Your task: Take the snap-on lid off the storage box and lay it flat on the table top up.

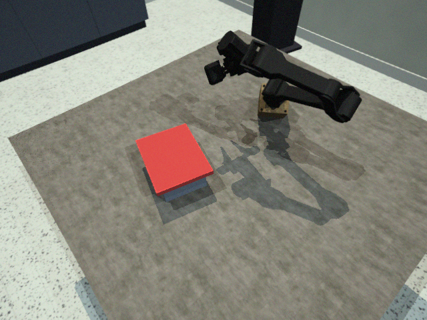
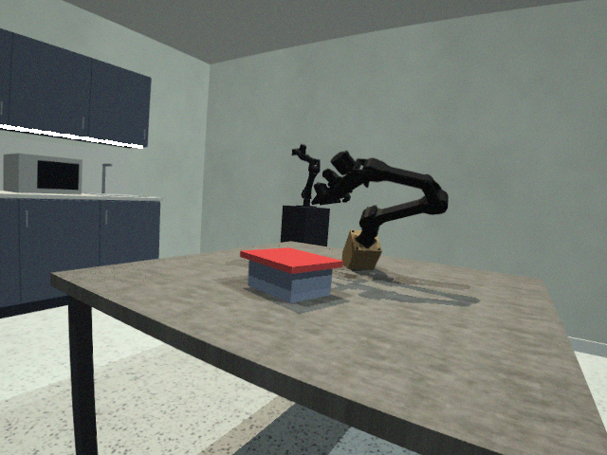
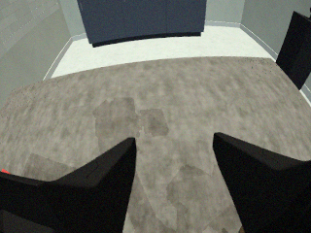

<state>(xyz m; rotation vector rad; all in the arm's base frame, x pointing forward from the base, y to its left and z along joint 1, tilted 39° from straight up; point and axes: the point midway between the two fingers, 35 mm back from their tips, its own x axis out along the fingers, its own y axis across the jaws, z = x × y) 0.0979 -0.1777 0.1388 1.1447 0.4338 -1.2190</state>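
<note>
Now: hand 270 mm short of the red lid, 140 mm to the right of it and 170 mm above it. Round my hand: blue storage box: 270 mm ahead, 140 mm to the left, 220 mm below.
</note>
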